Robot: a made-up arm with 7 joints. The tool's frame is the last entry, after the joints.
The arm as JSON. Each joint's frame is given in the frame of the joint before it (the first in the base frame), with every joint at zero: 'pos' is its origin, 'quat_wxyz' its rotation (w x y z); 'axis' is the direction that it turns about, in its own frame. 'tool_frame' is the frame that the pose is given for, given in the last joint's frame.
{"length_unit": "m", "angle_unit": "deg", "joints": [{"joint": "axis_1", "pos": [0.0, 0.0, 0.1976], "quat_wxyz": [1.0, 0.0, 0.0, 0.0], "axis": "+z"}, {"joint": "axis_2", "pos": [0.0, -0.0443, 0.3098], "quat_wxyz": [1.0, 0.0, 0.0, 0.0], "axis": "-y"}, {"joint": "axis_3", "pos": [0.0, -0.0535, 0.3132], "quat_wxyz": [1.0, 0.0, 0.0, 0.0], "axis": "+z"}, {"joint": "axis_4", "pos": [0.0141, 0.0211, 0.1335], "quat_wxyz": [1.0, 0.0, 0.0, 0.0], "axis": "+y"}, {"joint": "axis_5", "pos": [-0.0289, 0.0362, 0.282], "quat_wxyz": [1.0, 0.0, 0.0, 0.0], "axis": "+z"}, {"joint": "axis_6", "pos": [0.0, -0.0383, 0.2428], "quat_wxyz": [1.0, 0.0, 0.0, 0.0], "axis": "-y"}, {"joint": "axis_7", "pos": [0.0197, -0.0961, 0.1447], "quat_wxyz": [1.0, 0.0, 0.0, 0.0], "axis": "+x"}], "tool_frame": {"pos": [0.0, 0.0, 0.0], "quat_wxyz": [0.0, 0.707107, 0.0, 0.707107]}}
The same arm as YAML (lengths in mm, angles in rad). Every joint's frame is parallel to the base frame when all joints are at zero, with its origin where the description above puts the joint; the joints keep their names.
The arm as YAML. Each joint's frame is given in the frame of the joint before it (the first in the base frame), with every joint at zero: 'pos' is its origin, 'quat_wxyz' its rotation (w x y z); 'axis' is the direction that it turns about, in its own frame. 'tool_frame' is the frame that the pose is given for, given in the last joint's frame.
length_unit: mm
angle_unit: rad
joints:
  - joint: axis_1
    pos: [0.0, 0.0, 197.6]
    quat_wxyz: [1.0, 0.0, 0.0, 0.0]
    axis: [0.0, 0.0, 1.0]
  - joint: axis_2
    pos: [0.0, -44.3, 309.8]
    quat_wxyz: [1.0, 0.0, 0.0, 0.0]
    axis: [0.0, -1.0, 0.0]
  - joint: axis_3
    pos: [0.0, -53.5, 313.2]
    quat_wxyz: [1.0, 0.0, 0.0, 0.0]
    axis: [0.0, 0.0, 1.0]
  - joint: axis_4
    pos: [14.1, 21.1, 133.5]
    quat_wxyz: [1.0, 0.0, 0.0, 0.0]
    axis: [0.0, 1.0, 0.0]
  - joint: axis_5
    pos: [-28.9, 36.2, 282.0]
    quat_wxyz: [1.0, 0.0, 0.0, 0.0]
    axis: [0.0, 0.0, 1.0]
  - joint: axis_6
    pos: [0.0, -38.3, 242.8]
    quat_wxyz: [1.0, 0.0, 0.0, 0.0]
    axis: [0.0, -1.0, 0.0]
  - joint: axis_7
    pos: [19.7, -96.1, 144.7]
    quat_wxyz: [1.0, 0.0, 0.0, 0.0]
    axis: [1.0, 0.0, 0.0]
tool_frame:
  pos: [0.0, 0.0, 0.0]
  quat_wxyz: [0.0, 0.707107, 0.0, 0.707107]

